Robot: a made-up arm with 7 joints.
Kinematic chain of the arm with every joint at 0, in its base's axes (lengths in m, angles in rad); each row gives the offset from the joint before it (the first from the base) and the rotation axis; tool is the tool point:
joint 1: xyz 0 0 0.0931 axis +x
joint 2: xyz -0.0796 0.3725 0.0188 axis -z
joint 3: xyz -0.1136 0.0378 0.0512 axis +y
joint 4: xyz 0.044 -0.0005 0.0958 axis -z
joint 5: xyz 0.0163 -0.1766 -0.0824 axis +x
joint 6: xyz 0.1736 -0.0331 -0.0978 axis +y
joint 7: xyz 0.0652 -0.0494 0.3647 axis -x
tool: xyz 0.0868 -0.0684 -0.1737
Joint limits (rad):
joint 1: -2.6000..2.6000
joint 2: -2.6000..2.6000
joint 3: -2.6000..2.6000
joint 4: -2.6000..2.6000
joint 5: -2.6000..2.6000
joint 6: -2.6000..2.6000
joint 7: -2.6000..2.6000
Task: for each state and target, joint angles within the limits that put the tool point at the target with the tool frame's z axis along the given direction. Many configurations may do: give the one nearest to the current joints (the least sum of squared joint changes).
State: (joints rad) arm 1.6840 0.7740 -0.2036 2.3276 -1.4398 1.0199 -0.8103
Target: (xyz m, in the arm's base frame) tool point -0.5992 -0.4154 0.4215 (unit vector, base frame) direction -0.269 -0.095 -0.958
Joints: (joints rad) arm 2.1963 0.6422 0.0922 2.1101 -1.4757 0.7672 -0.6481
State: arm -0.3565 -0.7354 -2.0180 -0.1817 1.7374 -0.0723 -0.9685
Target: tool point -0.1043 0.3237 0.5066 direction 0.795 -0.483 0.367
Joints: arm -0.3315 -0.5472 -1.6946 -0.2088 1.4925 -0.0559 -0.4893
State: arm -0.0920 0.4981 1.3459 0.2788 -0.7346 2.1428 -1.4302
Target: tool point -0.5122 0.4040 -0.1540 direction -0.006 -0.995 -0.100
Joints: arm 0.4647 0.5632 1.1729 0.1374 -0.6184 2.1255 -1.6031
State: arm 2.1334 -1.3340 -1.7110 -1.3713 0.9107 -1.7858 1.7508
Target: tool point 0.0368 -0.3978 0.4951 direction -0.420 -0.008 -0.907
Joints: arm 1.5145 -0.9806 -1.7990 -1.8959 1.6945 -1.5641 1.3642
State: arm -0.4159 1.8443 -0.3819 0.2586 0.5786 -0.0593 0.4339
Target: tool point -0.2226 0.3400 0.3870 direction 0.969 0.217 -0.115
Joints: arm -0.7713 1.5593 -0.1235 -0.2824 -0.5344 0.1098 0.9372
